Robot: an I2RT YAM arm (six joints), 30 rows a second.
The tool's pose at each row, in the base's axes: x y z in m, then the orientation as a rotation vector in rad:
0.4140 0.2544 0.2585 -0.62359 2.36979 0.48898
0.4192 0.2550 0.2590 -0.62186 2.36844 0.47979
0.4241 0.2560 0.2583 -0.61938 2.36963 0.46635
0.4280 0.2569 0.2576 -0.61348 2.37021 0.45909
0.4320 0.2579 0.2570 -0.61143 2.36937 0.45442
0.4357 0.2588 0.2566 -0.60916 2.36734 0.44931
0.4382 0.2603 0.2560 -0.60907 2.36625 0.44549
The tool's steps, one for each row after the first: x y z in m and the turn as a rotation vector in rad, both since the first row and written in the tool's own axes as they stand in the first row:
-0.0041 -0.0022 0.0024 0.00717 -0.00143 -0.00179
-0.0073 -0.0042 0.0058 0.01752 -0.00054 -0.00341
-0.0098 -0.0057 0.0086 0.02443 -0.00155 -0.00134
-0.0125 -0.0072 0.0114 0.02842 -0.00276 -0.00154
-0.0150 -0.0085 0.0139 0.03285 -0.00510 -0.00208
-0.0168 -0.0088 0.0163 0.03568 -0.00594 -0.00340

